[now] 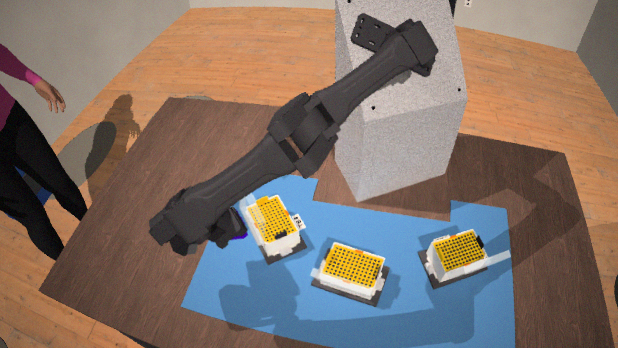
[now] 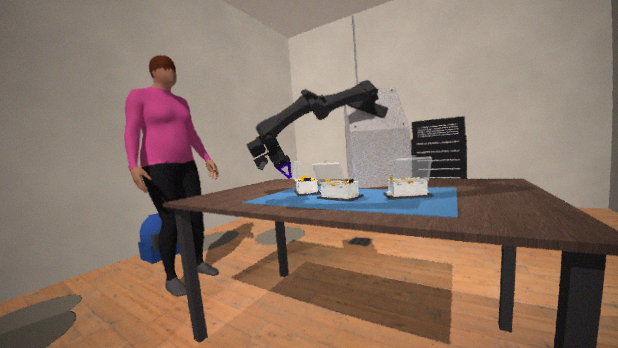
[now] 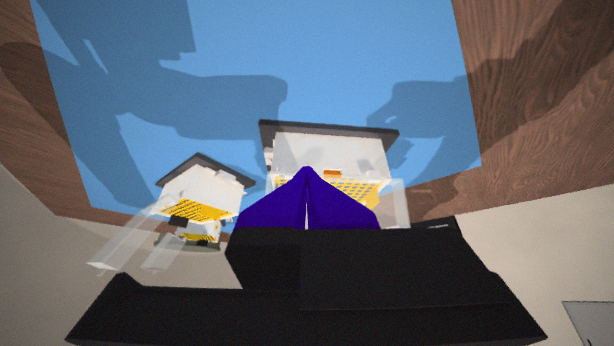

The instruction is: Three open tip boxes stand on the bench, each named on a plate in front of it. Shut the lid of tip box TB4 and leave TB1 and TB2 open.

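Places are measured from the arm's base along level axes (x ahead, y left, z up), in millimetres.
Where they show: gripper, fingertip midpoint: (image 1: 245, 235) (image 2: 290, 178) (image 3: 306, 173); arm's base, origin of the base link: (image 1: 394, 45) (image 2: 367, 107).
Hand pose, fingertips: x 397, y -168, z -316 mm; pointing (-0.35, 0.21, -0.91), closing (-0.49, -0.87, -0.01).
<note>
Things, the pixels of their top centre, and the offset from my fingertips. "spot": a spot on its surface instead. Level surfaces: height alone.
- Tip box TB4, middle of its top: (image 3: 323, 201) (image 1: 275, 215) (image 2: 308, 178) dz -12, dx -88, dy +25 mm
- right box, surface spot: (image 1: 450, 274) spot: dz +2, dx -114, dy +447 mm
- blue mat, its level: dz -78 mm
- brown bench, its level: dz -81 mm
Tip box TB4 (image 1: 282, 245) (image 2: 306, 188) (image 3: 330, 152) is the left white box with a yellow tip rack; its name plate (image 1: 298, 221) stands beside it. Its clear lid (image 1: 247, 201) (image 2: 296, 170) (image 3: 399, 200) stands open, about upright. The middle box (image 1: 350, 287) (image 2: 340, 190) (image 3: 207, 184) and the right box (image 1: 450, 274) (image 2: 407, 188) (image 3: 204, 229) are open with lids raised; their names are not readable. My gripper (image 1: 242, 236) (image 2: 289, 177) (image 3: 306, 173) is shut and empty, its purple fingertips low at the outer side of TB4's lid. Whether they touch it is unclear.
The boxes stand on dark bases on a blue mat (image 1: 350, 320) (image 2: 435, 207) (image 3: 340, 45) on the brown bench (image 1: 125, 150) (image 2: 520, 210). A grey speckled pedestal (image 1: 400, 150) (image 2: 380, 155) carries the arm behind them. A person (image 2: 160, 130) stands beyond the bench's left end.
</note>
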